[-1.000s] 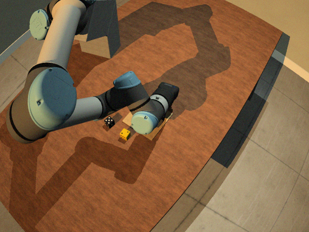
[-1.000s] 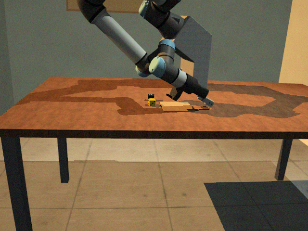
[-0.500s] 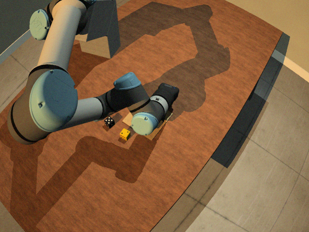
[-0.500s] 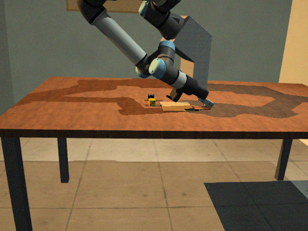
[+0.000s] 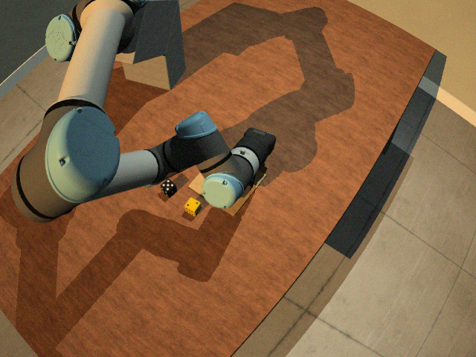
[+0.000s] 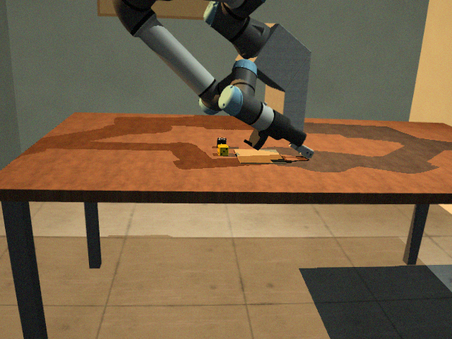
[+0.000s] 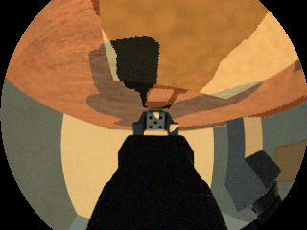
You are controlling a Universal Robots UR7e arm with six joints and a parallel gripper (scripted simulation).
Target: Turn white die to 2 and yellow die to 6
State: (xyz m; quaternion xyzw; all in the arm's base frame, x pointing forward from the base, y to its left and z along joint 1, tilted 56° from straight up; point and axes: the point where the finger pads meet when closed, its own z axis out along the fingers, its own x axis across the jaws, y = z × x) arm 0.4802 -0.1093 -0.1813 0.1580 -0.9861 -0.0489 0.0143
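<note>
The white die is right at my hand. Round my hand: yellow die (40 mm behind, 260 mm to the right, 10 mm below); then tan mat (20 mm behind, 140 mm to the right, 20 mm below); then black die (120 mm behind, 250 mm to the right, 10 mm below).
</note>
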